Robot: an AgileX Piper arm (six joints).
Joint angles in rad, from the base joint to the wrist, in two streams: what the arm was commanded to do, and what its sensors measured. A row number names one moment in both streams.
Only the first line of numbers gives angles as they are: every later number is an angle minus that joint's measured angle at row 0.
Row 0, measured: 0.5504 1.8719 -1.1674 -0.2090 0.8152 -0.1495
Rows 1 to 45, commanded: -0.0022 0.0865 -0.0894 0.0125 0.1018 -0.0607; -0.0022 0.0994 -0.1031 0.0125 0.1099 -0.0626; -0.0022 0.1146 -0.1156 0.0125 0.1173 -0.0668; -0.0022 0.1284 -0.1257 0.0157 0.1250 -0.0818; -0.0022 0.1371 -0.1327 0.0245 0.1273 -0.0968; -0.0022 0.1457 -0.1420 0.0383 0.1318 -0.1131; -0.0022 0.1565 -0.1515 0.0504 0.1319 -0.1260; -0.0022 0.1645 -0.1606 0.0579 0.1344 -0.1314; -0.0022 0.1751 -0.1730 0.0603 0.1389 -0.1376; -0.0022 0.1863 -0.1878 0.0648 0.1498 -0.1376; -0.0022 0.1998 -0.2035 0.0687 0.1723 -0.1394; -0.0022 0.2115 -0.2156 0.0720 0.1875 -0.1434; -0.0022 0.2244 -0.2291 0.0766 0.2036 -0.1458; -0.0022 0.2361 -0.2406 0.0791 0.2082 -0.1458; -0.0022 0.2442 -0.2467 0.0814 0.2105 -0.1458; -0.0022 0.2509 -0.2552 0.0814 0.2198 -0.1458; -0.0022 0.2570 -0.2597 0.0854 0.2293 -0.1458; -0.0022 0.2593 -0.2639 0.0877 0.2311 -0.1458; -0.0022 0.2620 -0.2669 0.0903 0.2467 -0.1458; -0.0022 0.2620 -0.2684 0.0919 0.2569 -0.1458; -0.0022 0.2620 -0.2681 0.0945 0.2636 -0.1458; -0.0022 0.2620 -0.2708 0.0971 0.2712 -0.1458; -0.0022 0.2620 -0.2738 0.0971 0.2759 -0.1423; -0.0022 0.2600 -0.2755 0.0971 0.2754 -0.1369; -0.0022 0.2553 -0.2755 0.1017 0.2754 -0.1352; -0.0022 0.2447 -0.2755 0.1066 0.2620 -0.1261; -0.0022 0.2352 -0.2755 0.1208 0.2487 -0.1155; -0.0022 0.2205 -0.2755 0.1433 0.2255 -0.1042; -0.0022 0.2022 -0.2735 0.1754 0.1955 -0.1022; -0.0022 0.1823 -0.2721 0.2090 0.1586 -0.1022; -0.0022 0.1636 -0.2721 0.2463 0.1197 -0.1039; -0.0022 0.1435 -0.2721 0.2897 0.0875 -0.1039; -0.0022 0.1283 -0.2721 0.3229 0.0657 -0.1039; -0.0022 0.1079 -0.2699 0.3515 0.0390 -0.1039; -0.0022 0.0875 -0.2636 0.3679 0.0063 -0.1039; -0.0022 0.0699 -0.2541 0.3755 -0.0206 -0.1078; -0.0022 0.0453 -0.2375 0.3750 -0.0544 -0.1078; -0.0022 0.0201 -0.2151 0.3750 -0.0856 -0.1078; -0.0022 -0.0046 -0.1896 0.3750 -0.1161 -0.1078; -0.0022 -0.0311 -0.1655 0.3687 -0.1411 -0.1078; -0.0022 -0.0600 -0.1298 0.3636 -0.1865 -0.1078; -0.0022 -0.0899 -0.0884 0.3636 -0.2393 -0.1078; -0.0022 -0.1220 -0.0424 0.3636 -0.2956 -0.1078; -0.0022 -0.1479 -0.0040 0.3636 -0.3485 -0.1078; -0.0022 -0.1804 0.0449 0.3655 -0.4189 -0.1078
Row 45, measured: 0.0000 -0.0705 -0.1000 0.3677 -0.2050 -0.1059
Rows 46 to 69, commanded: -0.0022 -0.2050 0.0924 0.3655 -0.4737 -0.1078; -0.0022 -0.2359 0.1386 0.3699 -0.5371 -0.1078; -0.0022 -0.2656 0.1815 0.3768 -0.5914 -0.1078; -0.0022 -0.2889 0.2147 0.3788 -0.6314 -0.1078; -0.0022 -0.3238 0.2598 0.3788 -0.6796 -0.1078; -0.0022 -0.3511 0.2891 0.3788 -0.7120 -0.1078; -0.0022 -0.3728 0.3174 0.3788 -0.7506 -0.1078; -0.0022 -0.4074 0.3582 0.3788 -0.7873 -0.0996; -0.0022 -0.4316 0.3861 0.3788 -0.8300 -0.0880; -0.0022 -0.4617 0.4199 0.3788 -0.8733 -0.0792; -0.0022 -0.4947 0.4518 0.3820 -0.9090 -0.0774; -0.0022 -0.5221 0.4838 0.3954 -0.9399 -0.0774; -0.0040 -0.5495 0.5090 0.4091 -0.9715 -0.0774; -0.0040 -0.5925 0.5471 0.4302 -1.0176 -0.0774; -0.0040 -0.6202 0.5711 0.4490 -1.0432 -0.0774; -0.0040 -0.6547 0.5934 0.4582 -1.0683 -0.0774; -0.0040 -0.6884 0.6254 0.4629 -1.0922 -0.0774; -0.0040 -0.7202 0.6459 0.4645 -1.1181 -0.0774; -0.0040 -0.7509 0.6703 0.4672 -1.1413 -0.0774; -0.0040 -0.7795 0.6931 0.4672 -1.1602 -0.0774; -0.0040 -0.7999 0.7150 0.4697 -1.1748 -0.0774; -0.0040 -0.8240 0.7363 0.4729 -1.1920 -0.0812; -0.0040 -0.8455 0.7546 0.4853 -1.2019 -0.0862; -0.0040 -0.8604 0.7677 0.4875 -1.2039 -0.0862
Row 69, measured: 0.0000 -0.7861 0.7024 0.4652 -1.1457 -0.0782
